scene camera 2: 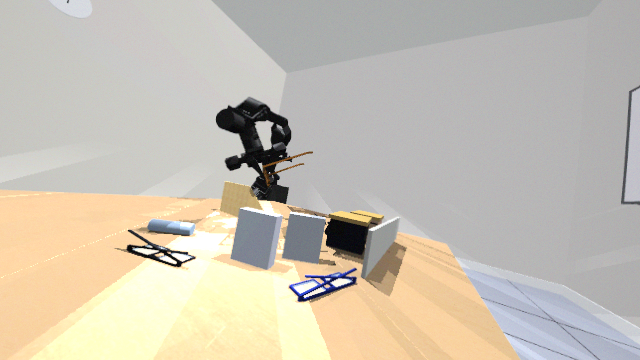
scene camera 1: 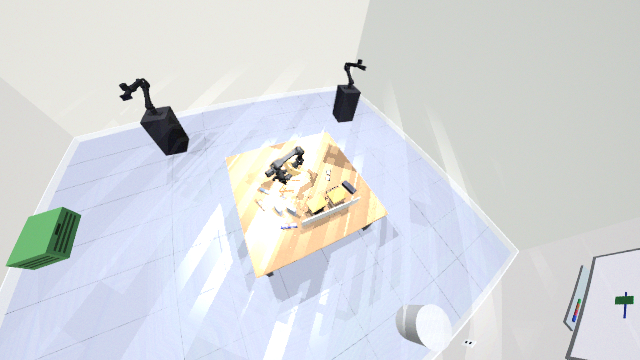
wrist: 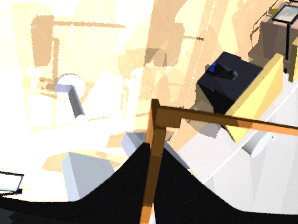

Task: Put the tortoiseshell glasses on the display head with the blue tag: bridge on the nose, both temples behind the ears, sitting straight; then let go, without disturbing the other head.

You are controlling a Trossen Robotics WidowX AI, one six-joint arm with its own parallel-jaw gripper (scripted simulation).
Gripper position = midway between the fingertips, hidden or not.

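Observation:
My gripper (scene camera 2: 266, 180) (wrist: 150, 150) is visible in scene camera 2 and in the wrist view.

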